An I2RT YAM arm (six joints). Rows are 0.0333 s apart.
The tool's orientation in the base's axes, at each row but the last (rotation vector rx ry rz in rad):
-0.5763, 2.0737, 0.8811
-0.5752, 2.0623, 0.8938
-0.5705, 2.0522, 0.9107
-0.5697, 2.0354, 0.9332
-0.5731, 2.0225, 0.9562
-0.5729, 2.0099, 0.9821
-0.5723, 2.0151, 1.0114
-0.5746, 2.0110, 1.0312
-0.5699, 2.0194, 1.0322
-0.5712, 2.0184, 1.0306
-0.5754, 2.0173, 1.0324
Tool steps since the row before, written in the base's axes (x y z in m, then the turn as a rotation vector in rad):
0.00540, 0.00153, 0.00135, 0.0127, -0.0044, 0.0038
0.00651, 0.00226, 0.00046, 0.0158, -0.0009, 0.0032
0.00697, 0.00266, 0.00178, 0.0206, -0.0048, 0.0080
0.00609, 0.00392, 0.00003, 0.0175, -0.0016, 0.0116
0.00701, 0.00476, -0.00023, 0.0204, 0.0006, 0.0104
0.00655, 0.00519, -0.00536, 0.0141, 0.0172, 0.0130
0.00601, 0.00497, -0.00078, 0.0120, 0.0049, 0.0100
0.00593, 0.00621, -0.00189, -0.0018, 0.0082, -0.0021
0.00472, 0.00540, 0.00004, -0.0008, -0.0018, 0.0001
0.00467, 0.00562, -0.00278, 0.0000, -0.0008, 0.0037
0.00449, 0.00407, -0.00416, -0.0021, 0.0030, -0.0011
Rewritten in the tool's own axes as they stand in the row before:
-0.00438, -0.00197, 0.00320, -0.0100, -0.0096, 0.0013
-0.00433, -0.00260, 0.00470, -0.0116, -0.0096, 0.0057
-0.00567, -0.00215, 0.00469, -0.0180, -0.0133, 0.0030
-0.00377, -0.00157, 0.00598, -0.0194, -0.0078, 0.0026
-0.00408, -0.00189, 0.00718, -0.0202, -0.0089, 0.0062
0.00042, -0.00368, 0.00921, -0.0195, 0.0064, 0.0156
-0.00309, -0.00154, 0.00704, -0.0153, -0.0007, 0.0057
-0.00219, -0.00139, 0.00840, 0.0024, 0.0049, 0.0067
-0.00305, -0.00009, 0.00649, 0.0005, -0.0004, -0.0019
-0.00075, -0.00126, 0.00768, -0.0029, 0.0013, -0.0020
0.00052, -0.00268, 0.00682, 0.0020, 0.0026, 0.0020

